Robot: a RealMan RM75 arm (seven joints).
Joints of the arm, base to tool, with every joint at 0 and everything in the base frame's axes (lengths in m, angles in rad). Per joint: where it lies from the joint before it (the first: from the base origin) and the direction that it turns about. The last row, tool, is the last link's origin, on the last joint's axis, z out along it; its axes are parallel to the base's.
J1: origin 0 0 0.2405 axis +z
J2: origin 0 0 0 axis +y
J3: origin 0 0 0.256 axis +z
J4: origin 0 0 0 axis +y
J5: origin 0 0 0.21 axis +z
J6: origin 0 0 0 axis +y
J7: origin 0 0 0.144 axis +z
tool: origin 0 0 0
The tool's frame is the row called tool.
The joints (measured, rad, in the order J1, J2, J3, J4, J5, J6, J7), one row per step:
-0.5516, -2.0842, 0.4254, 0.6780, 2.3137, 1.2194, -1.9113
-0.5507, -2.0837, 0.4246, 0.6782, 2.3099, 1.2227, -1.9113
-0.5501, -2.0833, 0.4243, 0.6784, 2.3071, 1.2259, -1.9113
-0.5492, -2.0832, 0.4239, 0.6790, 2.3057, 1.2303, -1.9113
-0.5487, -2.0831, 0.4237, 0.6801, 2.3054, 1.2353, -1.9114
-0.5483, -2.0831, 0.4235, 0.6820, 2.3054, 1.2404, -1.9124
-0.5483, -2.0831, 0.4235, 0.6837, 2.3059, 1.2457, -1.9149
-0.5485, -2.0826, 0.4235, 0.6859, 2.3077, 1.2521, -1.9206
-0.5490, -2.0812, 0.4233, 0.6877, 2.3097, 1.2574, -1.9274
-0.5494, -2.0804, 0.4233, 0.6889, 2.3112, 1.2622, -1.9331
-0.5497, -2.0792, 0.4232, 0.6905, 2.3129, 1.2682, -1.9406
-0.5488, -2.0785, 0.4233, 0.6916, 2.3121, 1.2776, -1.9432
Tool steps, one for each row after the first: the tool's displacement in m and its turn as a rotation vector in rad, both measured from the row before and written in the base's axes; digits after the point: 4 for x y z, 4 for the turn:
0.0002, -0.0002, 0.0004, 0.0013, -0.0045, -0.0007
0.0003, -0.0002, 0.0003, 0.0003, -0.0035, -0.0011
0.0002, -0.0005, 0.0001, -0.0013, -0.0032, -0.0012
0.0004, -0.0004, 0.0001, -0.0023, -0.0024, -0.0020
0.0004, -0.0003, 0.0002, -0.0021, -0.0023, -0.0017
0.0006, -0.0003, 0.0001, -0.0029, -0.0030, -0.0009
0.0005, -0.0003, 0.0003, -0.0041, -0.0039, 0.0010
0.0003, -0.0001, 0.0007, -0.0031, -0.0033, 0.0023
0.0004, -0.0002, 0.0003, -0.0033, -0.0035, 0.0018
0.0004, -0.0002, 0.0005, -0.0038, -0.0046, 0.0028
0.0006, -0.0008, 0.0001, -0.0051, -0.0061, -0.0017

